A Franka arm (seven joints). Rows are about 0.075 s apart.
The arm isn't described. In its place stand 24 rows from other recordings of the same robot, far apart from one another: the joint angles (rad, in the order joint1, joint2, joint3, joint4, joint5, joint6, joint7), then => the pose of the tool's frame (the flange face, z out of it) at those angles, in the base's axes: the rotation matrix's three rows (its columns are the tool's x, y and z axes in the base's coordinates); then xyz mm.
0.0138 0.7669 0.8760 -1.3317 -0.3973 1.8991 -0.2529 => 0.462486 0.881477 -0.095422; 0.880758 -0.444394 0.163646; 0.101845 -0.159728 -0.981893; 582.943 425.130 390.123
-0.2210 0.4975 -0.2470 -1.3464 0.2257 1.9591 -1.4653 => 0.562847 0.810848 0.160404; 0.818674 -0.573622 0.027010; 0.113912 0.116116 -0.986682; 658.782 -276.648 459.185
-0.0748 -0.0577 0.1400 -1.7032 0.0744 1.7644 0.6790 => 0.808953 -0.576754 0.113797; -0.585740 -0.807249 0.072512; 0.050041 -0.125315 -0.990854; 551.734 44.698 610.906
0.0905 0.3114 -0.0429 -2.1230 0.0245 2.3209 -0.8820 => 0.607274 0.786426 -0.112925; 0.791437 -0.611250 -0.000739; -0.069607 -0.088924 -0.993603; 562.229 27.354 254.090
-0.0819 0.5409 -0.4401 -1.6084 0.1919 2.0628 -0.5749 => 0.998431 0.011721 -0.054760; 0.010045 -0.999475 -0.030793; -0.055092 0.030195 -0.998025; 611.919 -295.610 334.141
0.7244 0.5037 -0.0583 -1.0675 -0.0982 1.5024 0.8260 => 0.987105 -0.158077 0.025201; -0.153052 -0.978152 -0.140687; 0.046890 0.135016 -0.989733; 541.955 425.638 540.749
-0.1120 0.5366 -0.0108 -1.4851 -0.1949 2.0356 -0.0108 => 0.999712 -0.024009 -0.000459; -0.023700 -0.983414 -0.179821; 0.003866 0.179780 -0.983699; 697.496 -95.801 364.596
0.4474 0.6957 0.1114 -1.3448 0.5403 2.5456 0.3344 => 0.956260 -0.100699 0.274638; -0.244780 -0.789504 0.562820; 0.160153 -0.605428 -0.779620; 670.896 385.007 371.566
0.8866 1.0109 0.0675 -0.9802 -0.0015 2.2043 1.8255 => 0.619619 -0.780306 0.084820; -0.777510 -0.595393 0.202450; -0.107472 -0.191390 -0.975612; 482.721 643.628 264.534
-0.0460 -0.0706 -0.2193 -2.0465 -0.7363 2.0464 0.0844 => 0.999705 -0.024267 0.001249; -0.018540 -0.794988 -0.606342; 0.015707 0.606140 -0.795203; 517.305 -180.906 489.529
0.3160 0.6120 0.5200 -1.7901 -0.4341 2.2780 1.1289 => 0.996727 -0.079005 0.017145; -0.078405 -0.996367 -0.033239; 0.019708 0.031786 -0.999300; 464.013 457.988 243.522
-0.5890 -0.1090 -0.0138 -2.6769 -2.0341 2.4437 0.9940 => 0.970551 0.107042 0.215808; 0.240577 -0.476826 -0.845435; 0.012406 0.872456 -0.488536; 329.747 -228.229 262.316
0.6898 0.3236 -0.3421 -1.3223 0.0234 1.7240 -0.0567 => 0.906236 0.405709 0.118897; 0.412985 -0.909690 -0.043677; 0.090439 0.088685 -0.991945; 606.688 260.816 570.074
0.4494 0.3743 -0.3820 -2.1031 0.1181 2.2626 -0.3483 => 0.924489 0.336035 -0.180004; 0.330621 -0.941842 -0.060200; -0.189764 -0.003859 -0.981822; 558.460 41.101 236.575
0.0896 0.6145 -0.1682 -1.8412 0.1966 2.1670 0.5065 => 0.729917 -0.631171 -0.262384; -0.634880 -0.768257 0.081910; -0.253277 0.106795 -0.961481; 611.116 -37.104 175.653
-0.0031 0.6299 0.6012 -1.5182 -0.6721 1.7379 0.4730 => 0.953977 0.298209 -0.031612; 0.263042 -0.882748 -0.389314; -0.144002 0.363081 -0.920563; 614.398 273.733 322.657
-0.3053 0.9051 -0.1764 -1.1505 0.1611 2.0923 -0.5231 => 0.998380 0.033819 0.045758; 0.034709 -0.999221 -0.018797; 0.045086 0.020355 -0.998776; 704.115 -312.690 259.652
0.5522 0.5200 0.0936 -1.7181 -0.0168 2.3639 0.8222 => 0.981172 -0.174684 0.082389; -0.182727 -0.977748 0.103050; 0.062554 -0.116164 -0.991258; 548.948 404.853 299.599
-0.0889 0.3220 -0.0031 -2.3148 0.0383 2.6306 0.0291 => 0.988088 -0.153834 -0.004232; -0.153734 -0.987945 0.018210; -0.006983 -0.017342 -0.999825; 521.201 -49.070 202.894
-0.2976 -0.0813 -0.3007 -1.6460 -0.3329 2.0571 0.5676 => 0.394495 -0.887819 0.236964; -0.742997 -0.459924 -0.486237; 0.540675 0.015755 -0.841084; 456.217 -341.797 687.154
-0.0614 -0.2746 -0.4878 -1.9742 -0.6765 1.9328 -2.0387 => -0.112066 0.992732 -0.043863; 0.842447 0.071506 -0.534013; -0.526995 -0.096797 -0.844338; 396.229 -324.327 600.190
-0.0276 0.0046 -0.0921 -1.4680 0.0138 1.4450 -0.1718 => 0.998241 0.053382 -0.025805; 0.053817 -0.998415 0.016467; -0.024885 -0.017827 -0.999531; 539.345 -63.101 659.000
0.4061 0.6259 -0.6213 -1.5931 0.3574 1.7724 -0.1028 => 0.929019 -0.205583 -0.307667; -0.197613 -0.978610 0.057201; -0.312846 0.007658 -0.949773; 647.529 -58.282 297.012
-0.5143 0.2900 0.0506 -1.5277 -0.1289 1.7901 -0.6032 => 0.982895 0.169302 -0.072481; 0.162791 -0.982736 -0.087920; -0.086115 0.074617 -0.993487; 572.183 -302.449 489.712
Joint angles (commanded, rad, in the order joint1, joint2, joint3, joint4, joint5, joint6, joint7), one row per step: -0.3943, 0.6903, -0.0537, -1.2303, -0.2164, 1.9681, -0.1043; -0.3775, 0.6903, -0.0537, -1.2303, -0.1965, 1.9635, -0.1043; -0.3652, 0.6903, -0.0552, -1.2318, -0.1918, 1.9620, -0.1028; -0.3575, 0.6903, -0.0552, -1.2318, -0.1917, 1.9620, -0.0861; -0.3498, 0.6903, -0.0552, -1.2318, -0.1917, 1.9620, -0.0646; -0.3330, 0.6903, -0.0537, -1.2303, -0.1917, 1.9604, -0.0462; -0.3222, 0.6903, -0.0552, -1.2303, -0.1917, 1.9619, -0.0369; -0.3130, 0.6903, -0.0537, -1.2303, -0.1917, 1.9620, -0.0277; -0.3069, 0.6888, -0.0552, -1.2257, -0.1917, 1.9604, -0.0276; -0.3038, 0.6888, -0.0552, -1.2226, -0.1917, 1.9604, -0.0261; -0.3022, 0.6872, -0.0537, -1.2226, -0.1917, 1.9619, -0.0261; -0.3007, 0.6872, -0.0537, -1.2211, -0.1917, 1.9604, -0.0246
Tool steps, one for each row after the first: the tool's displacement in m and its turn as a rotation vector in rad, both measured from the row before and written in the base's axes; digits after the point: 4 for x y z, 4 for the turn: 0.0053, 0.0126, -0.0007, 0.0185, -0.0038, 0.0090; 0.0032, 0.0080, -0.0009, 0.0042, 0.0010, 0.0077; 0.0023, 0.0053, 0.0000, -0.0006, -0.0036, -0.0086; 0.0023, 0.0053, 0.0000, -0.0008, -0.0046, -0.0133; 0.0052, 0.0123, 0.0005, 0.0002, -0.0041, -0.0003; 0.0029, 0.0067, 0.0002, -0.0016, -0.0031, 0.0009; 0.0028, 0.0072, 0.0000, 0.0006, -0.0024, 0.0014; 0.0018, 0.0033, 0.0032, -0.0025, -0.0040, 0.0047; 0.0013, 0.0021, 0.0015, -0.0011, -0.0032, 0.0017; 0.0008, 0.0019, 0.0013, 0.0000, -0.0032, 0.0031; 0.0005, 0.0010, 0.0006, -0.0001, -0.0003, -0.0002
